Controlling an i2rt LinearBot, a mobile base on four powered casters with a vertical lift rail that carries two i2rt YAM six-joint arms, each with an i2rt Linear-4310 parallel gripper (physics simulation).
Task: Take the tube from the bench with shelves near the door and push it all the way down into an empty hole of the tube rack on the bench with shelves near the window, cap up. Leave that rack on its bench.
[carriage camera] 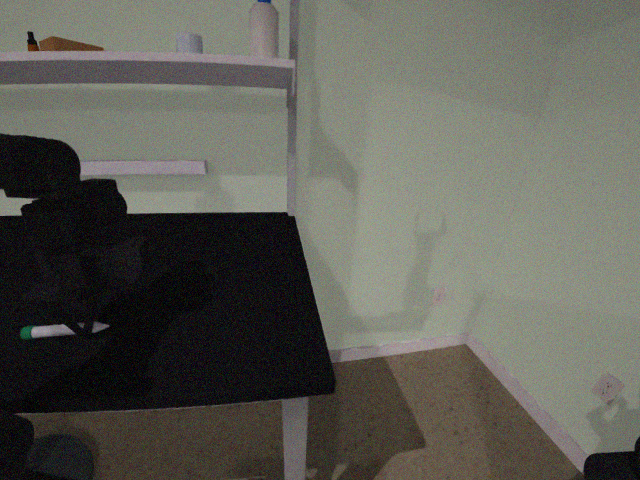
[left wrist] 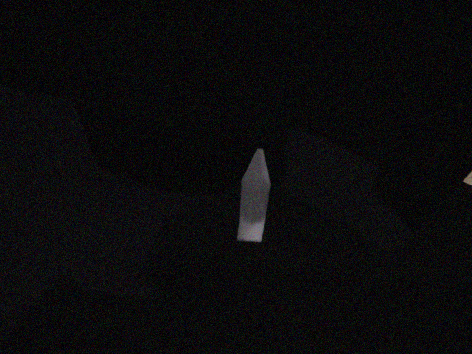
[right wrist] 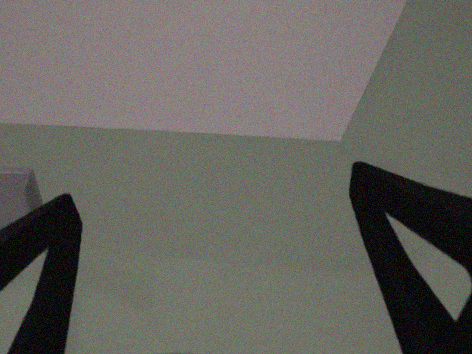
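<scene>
The white tube [carriage camera: 46,331] [left wrist: 254,200] with a green cap and pointed tip lies level at the black top of a bench with shelves [carriage camera: 248,310]. In the carriage view the cap points left and the tip right. My left gripper [carriage camera: 84,329] [left wrist: 254,189] is shut on the tube's body, one dark finger crossing in front of it nearer the tip. In the left wrist view the cap is hidden and the fingers are hard to make out. My right gripper [right wrist: 214,192] is open and empty, raised toward the wall and ceiling. The tube rack does not show.
A shelf [carriage camera: 155,71] above the bench holds a white bottle [carriage camera: 264,31], a pale cup [carriage camera: 189,43], a brown box [carriage camera: 67,44] and a small dark bottle [carriage camera: 32,42]. A shelf post [carriage camera: 292,134] stands at the back right. A dark round object [carriage camera: 62,457] is below the bench front.
</scene>
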